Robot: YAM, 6 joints.
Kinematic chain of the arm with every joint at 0, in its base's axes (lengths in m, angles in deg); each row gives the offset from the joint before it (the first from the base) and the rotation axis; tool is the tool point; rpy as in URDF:
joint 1: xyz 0 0 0.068 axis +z
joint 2: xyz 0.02 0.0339 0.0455 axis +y
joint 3: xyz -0.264 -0.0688 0 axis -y
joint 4: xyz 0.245 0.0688 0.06 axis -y
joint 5: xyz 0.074 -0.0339 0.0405 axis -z
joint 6: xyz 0.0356 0 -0.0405 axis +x
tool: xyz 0 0 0 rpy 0 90 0
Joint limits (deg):
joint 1: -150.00..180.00
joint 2: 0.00..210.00
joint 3: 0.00..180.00
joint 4: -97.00..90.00
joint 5: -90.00..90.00
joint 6: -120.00..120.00
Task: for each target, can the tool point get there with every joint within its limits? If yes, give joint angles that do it. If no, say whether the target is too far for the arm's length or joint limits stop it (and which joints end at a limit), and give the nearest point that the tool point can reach.
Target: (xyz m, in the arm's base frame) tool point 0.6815 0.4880 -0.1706
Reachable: no: too far | nearest point 0.4969 0.3558 -0.0918 | short by 0.240 m
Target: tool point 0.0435 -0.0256 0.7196
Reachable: yes | joints 153.53 71.19 151.41 -7.39 -5.79 -32.57
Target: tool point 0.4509 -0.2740 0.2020
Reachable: yes | joints -28.84 136.52 93.06 61.69 39.17 89.96
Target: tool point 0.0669 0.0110 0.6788
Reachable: yes | joints -10.58 79.15 153.59 -42.23 -40.45 44.78
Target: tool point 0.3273 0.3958 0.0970
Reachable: yes | joints 49.64 136.76 92.61 4.34 -11.20 78.07
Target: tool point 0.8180 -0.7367 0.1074
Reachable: no: too far | nearest point 0.4799 -0.4322 0.1100 | short by 0.455 m
